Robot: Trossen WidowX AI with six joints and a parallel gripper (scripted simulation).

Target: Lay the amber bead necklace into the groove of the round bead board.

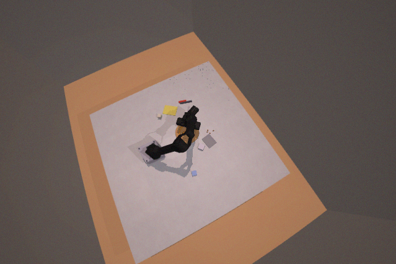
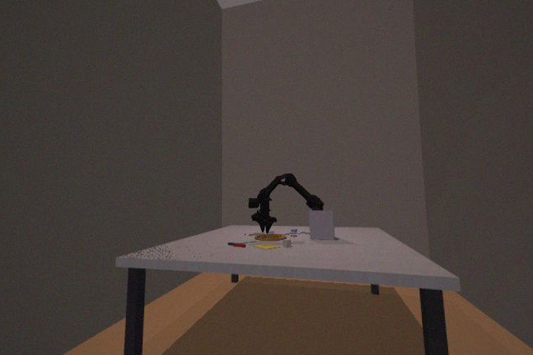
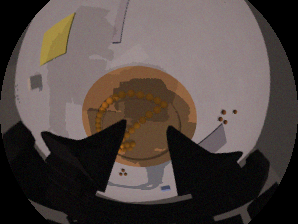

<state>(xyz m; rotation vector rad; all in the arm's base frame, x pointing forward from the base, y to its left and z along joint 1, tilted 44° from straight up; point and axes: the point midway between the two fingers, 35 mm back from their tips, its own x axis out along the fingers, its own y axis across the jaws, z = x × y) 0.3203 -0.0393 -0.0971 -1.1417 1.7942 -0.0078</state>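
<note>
Right now my gripper tip is 3 cm past the round bead board, 3 cm above it and 2 cm to the left of it. The rest, counted from my gripper tip: thin grey bar 15 cm to the left, 7 cm ahead, 3 cm below; then yellow pad 25 cm to the left, 6 cm behind, 3 cm below; then grey square plate 18 cm to the right, 9 cm ahead, 3 cm below.
</note>
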